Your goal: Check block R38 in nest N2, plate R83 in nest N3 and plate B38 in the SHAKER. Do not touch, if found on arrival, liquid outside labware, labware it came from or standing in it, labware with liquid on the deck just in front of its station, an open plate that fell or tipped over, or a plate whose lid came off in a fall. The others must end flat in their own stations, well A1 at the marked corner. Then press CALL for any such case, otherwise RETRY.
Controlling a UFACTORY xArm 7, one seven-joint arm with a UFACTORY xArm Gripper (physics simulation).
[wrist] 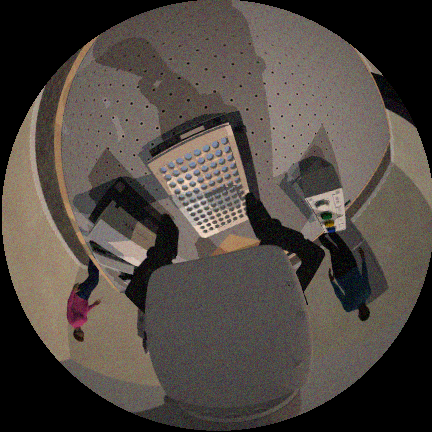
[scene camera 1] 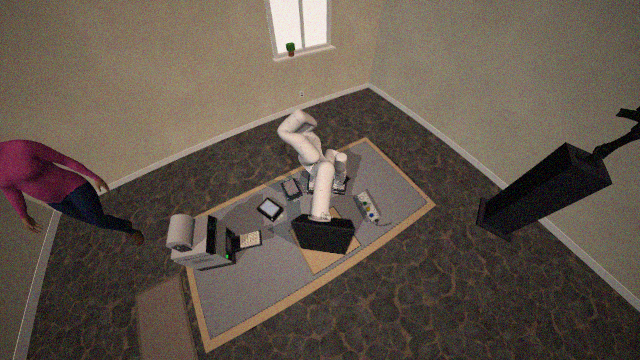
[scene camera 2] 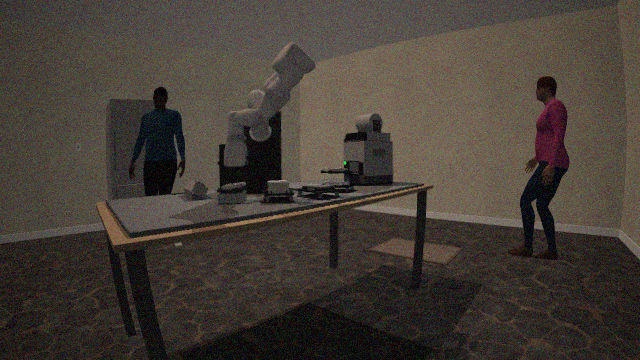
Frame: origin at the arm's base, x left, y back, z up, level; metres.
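Seen in the pictures: gripper, fingertip midpoint: [wrist: 208, 212] [scene camera 1: 338, 181] [scene camera 2: 236, 180]; arm's base, origin of the base link: [scene camera 1: 319, 219] [scene camera 2: 260, 132].
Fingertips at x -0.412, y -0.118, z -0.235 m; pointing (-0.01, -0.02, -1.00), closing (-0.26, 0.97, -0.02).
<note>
Pixels of each thing's middle, then the offset from my fingertips to it.
- pale many-welled block, body centre: [wrist: 211, 191] [scene camera 2: 233, 185] [scene camera 1: 339, 182] dy +0.005, dx -0.015, dz -0.019 m
- grey covered plate, body centre: [wrist: 124, 239] [scene camera 2: 277, 186] dy -0.157, dx +0.084, dz -0.028 m
- button box, body centre: [wrist: 328, 206] [scene camera 2: 195, 188] [scene camera 1: 368, 206] dy +0.286, dx +0.034, dz -0.044 m
- grey machine, body centre: [scene camera 2: 368, 148] [scene camera 1: 200, 241] [wrist: 155, 324] dy -0.393, dx +0.907, dz +0.142 m
A pale many-welled block [wrist: 205, 180], probably R38, sits askew in its dark nest [wrist: 252, 172] and looks tilted. Its label is not readable. In scene camera 2 the block [scene camera 2: 233, 187] shows a slanted top. My gripper [wrist: 208, 212] is open, with one black finger at each side of the block's near part and nothing gripped. A grey covered plate [wrist: 120, 235] [scene camera 1: 291, 188] [scene camera 2: 278, 187] sits in the neighbouring nest. Another pale plate [scene camera 1: 270, 208] lies in a dark-framed station beyond it. I cannot tell which is R83 or B38. No liquid is plainly visible.
A button box [scene camera 1: 367, 206] [scene camera 2: 197, 190] [wrist: 327, 212] stands beyond the block. A grey machine [scene camera 1: 202, 247] [scene camera 2: 370, 157] with a green light holds a pale plate [scene camera 1: 250, 239] on its tray. The arm stands on a black pedestal [scene camera 1: 322, 234]. Two people stand near the table.
</note>
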